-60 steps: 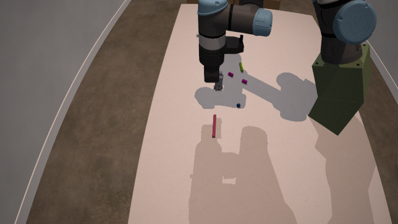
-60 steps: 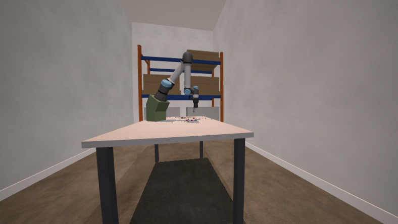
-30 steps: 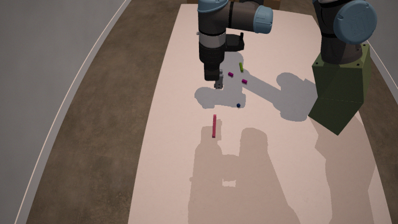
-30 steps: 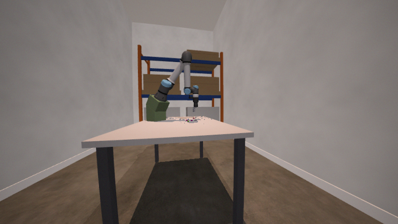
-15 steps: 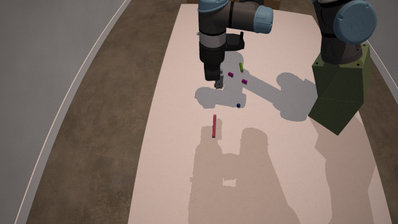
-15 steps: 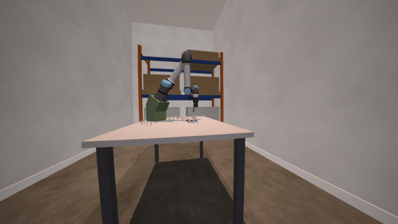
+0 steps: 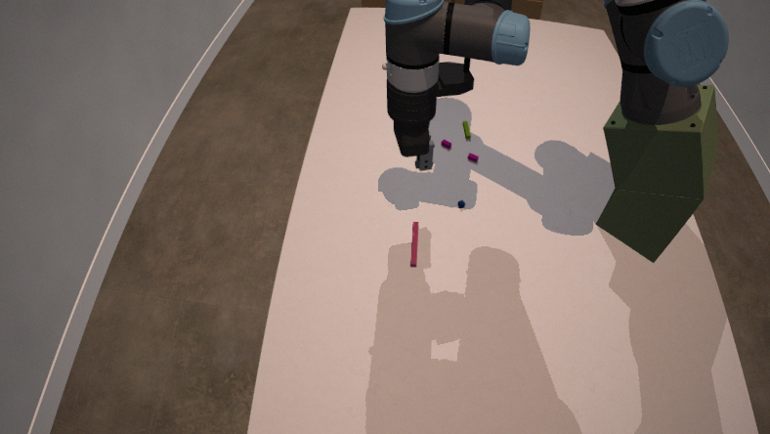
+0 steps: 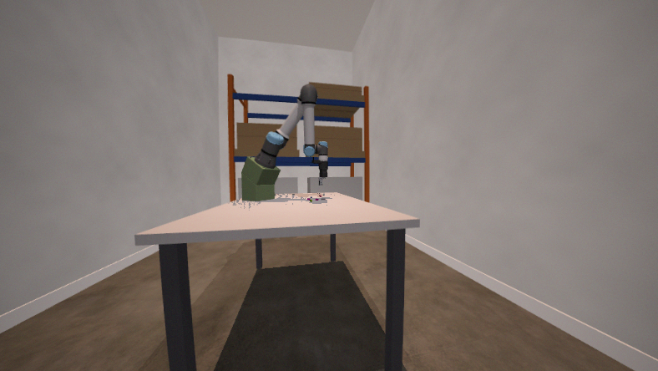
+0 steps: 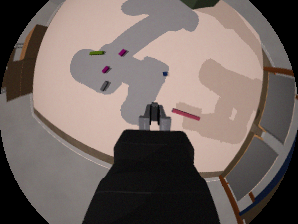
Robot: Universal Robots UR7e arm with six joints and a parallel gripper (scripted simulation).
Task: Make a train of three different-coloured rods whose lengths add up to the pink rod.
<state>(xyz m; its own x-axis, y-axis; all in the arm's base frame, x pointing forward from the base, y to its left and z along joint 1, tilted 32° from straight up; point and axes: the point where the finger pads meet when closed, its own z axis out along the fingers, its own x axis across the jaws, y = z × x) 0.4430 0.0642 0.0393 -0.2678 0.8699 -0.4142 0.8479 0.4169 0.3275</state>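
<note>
My gripper is now 8 cm past the blue rod and 11 cm above it. From my hand the other things lie so: lime rod: 9 cm behind, 21 cm to the right, 11 cm below; pink rod: 1 cm ahead, 10 cm to the left, 11 cm below; magenta rod: 10 cm behind, 12 cm to the right, 11 cm below.
</note>
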